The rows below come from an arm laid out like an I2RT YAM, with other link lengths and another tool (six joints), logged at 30 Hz.
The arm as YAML. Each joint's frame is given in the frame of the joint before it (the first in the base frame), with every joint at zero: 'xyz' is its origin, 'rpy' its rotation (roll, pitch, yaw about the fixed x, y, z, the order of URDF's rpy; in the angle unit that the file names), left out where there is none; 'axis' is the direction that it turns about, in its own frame. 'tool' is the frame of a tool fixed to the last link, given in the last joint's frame.
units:
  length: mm
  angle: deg
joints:
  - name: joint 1
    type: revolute
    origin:
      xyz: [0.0, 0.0, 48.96]
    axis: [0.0, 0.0, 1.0]
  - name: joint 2
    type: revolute
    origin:
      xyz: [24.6, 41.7, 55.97]
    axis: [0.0, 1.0, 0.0]
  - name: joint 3
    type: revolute
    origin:
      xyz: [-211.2, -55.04, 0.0]
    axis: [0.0, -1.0, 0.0]
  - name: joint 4
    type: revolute
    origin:
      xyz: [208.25, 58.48, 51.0]
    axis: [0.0, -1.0, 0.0]
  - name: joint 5
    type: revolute
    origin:
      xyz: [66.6, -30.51, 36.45]
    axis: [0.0, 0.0, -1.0]
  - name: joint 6
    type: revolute
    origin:
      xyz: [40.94, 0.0, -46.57]
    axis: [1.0, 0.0, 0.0]
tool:
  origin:
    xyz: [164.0, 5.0, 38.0]
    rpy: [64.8, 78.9, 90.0]
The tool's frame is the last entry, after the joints.
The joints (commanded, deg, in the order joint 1, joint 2, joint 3, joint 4, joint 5, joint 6), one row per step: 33.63 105.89 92.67 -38.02 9.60 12.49; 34.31 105.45 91.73 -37.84 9.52 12.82; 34.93 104.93 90.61 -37.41 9.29 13.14; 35.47 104.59 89.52 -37.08 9.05 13.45; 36.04 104.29 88.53 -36.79 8.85 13.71; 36.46 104.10 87.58 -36.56 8.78 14.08; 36.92 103.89 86.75 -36.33 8.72 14.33; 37.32 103.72 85.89 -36.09 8.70 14.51; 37.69 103.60 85.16 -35.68 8.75 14.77; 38.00 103.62 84.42 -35.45 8.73 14.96
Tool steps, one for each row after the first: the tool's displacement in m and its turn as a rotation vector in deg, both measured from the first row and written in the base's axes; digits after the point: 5 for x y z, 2 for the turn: -0.00521 0.00351 -0.00251 0.07 0.37 0.48; -0.01028 0.00709 -0.00492 0.31 0.68 0.99; -0.01523 0.00992 -0.00889 0.41 1.20 1.44; -0.02015 0.01289 -0.01258 0.46 1.68 1.93; -0.02421 0.01424 -0.01698 0.41 2.22 2.09; -0.02816 0.01608 -0.02037 0.36 2.62 2.39; -0.03188 0.01733 -0.02423 0.20 3.04 2.65; -0.03448 0.01871 -0.02700 0.19 3.23 2.78; -0.03754 0.01947 -0.03151 -0.01 3.71 2.95
